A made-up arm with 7 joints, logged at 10 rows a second.
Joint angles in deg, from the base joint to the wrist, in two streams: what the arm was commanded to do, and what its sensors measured. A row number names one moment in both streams.
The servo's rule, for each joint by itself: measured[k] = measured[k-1] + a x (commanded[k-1-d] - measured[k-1]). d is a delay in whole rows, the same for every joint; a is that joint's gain. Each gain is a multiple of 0.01, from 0.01 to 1. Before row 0 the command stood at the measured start. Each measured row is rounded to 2 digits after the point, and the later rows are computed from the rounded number. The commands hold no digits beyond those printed.
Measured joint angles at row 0: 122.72 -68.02 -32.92 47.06 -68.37 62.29 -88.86
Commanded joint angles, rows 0 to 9: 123.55 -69.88 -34.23 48.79 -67.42 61.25 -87.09; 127.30 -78.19 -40.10 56.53 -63.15 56.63 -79.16; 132.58 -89.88 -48.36 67.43 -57.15 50.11 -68.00; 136.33 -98.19 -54.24 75.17 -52.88 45.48 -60.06; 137.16 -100.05 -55.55 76.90 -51.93 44.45 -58.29; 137.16 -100.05 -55.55 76.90 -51.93 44.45 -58.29; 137.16 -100.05 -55.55 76.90 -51.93 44.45 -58.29; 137.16 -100.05 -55.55 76.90 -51.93 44.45 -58.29; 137.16 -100.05 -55.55 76.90 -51.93 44.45 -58.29; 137.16 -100.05 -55.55 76.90 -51.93 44.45 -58.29
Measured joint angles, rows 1 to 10: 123.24 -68.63 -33.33 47.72 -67.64 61.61 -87.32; 125.80 -71.78 -35.43 51.07 -64.18 58.37 -80.22; 130.07 -77.75 -39.44 57.29 -58.77 53.00 -69.59; 134.01 -84.50 -44.03 64.08 -54.23 48.11 -61.30; 135.99 -89.63 -47.60 68.95 -52.46 45.73 -58.68; 136.73 -93.07 -50.06 71.97 -52.05 44.90 -58.34; 137.00 -95.37 -51.76 73.84 -51.96 44.61 -58.30; 137.10 -96.91 -52.93 75.00 -51.94 44.51 -58.29; 137.14 -97.95 -53.74 75.72 -51.93 44.47 -58.29; 137.15 -98.64 -54.30 76.17 -51.93 44.46 -58.29
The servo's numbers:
d 0
a 0.63 0.33 0.31 0.38 0.77 0.65 0.87

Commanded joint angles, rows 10 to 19: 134.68 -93.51 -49.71 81.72 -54.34 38.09 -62.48; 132.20 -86.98 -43.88 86.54 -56.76 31.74 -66.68; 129.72 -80.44 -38.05 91.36 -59.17 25.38 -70.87; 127.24 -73.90 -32.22 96.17 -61.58 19.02 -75.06; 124.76 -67.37 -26.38 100.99 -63.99 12.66 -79.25; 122.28 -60.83 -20.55 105.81 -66.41 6.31 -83.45; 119.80 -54.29 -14.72 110.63 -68.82 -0.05 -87.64; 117.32 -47.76 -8.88 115.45 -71.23 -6.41 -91.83; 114.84 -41.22 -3.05 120.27 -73.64 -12.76 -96.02; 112.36 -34.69 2.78 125.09 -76.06 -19.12 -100.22
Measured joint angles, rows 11 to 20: 135.59 -96.95 -52.88 78.28 -53.79 40.32 -61.94; 133.45 -93.66 -50.09 81.42 -56.08 34.74 -66.06; 131.10 -89.30 -46.36 85.20 -58.46 28.66 -70.24; 128.67 -84.22 -41.98 89.37 -60.86 22.39 -74.43; 126.21 -78.66 -37.14 93.79 -63.27 16.07 -78.62; 123.73 -72.78 -32.00 98.36 -65.69 9.73 -82.82; 121.25 -66.68 -26.64 103.02 -68.10 3.37 -87.01; 118.77 -60.44 -21.13 107.74 -70.51 -2.99 -91.20; 116.29 -54.10 -15.53 112.50 -72.92 -9.34 -95.39; 113.81 -47.69 -9.85 117.28 -75.34 -15.70 -99.59
